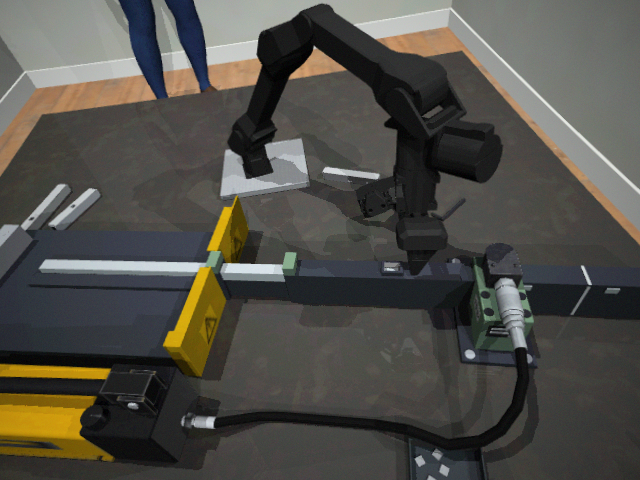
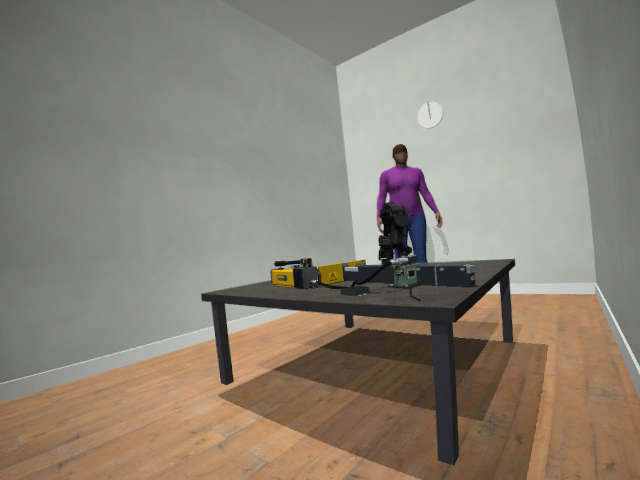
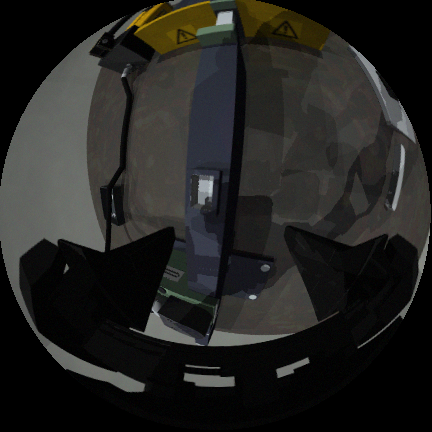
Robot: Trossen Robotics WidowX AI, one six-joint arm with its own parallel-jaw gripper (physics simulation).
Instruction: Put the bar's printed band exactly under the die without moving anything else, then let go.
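Frame: origin at the arm's base, x ahead, y left, z up, level; millimetres.
Seen in the pictures: gripper, fingertip midpoint: [image 1: 410, 257] [image 3: 231, 232]; arm's base, origin of the base link: [image 1: 257, 168].
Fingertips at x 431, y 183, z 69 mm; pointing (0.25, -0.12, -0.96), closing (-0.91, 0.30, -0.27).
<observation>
Offsets run from my fingertips to a thing's top centre. "spot": to the spot under its first point.
A pale bar [image 1: 124, 267] [image 3: 225, 19] runs between yellow plates and through green collars into a long dark housing {spot: dx -8, dy -123, dz -36 mm} [image 1: 336, 289] [image 3: 212, 110]. A framed window {spot: dx +6, dy -34, dz -8 mm} [image 1: 391, 267] [image 3: 204, 190] on the housing top shows something pale inside; I cannot tell a printed band there. The die is not plainly distinguishable. A green unit {spot: dx +145, dy +50, dz -47 mm} [image 1: 485, 341] [image 2: 400, 276] [image 3: 192, 295] with a black top straddles the housing farther right. My gripper [image 1: 417, 269] [image 3: 231, 232] is open and empty, pointing down over the housing between the window and the green unit, one finger to each side.
Yellow plates [image 1: 204, 320] [image 1: 232, 227] flank the pale bar. A black cable {spot: dx +164, dy -204, dz -66 mm} [image 1: 320, 417] links the green unit to a yellow-black machine {spot: dx +89, dy -515, dz +6 mm} [image 1: 56, 423]. A tray {spot: dx +243, dy -109, dz -76 mm} [image 1: 411, 457] with white chips lies in front. Loose white pieces {dx -313, dy +8, dz -58 mm} [image 1: 351, 174] {dx -448, dy -595, dz -58 mm} [image 1: 76, 209] and a hex key {dx -149, dy +157, dz -72 mm} [image 1: 449, 209] lie behind.
</observation>
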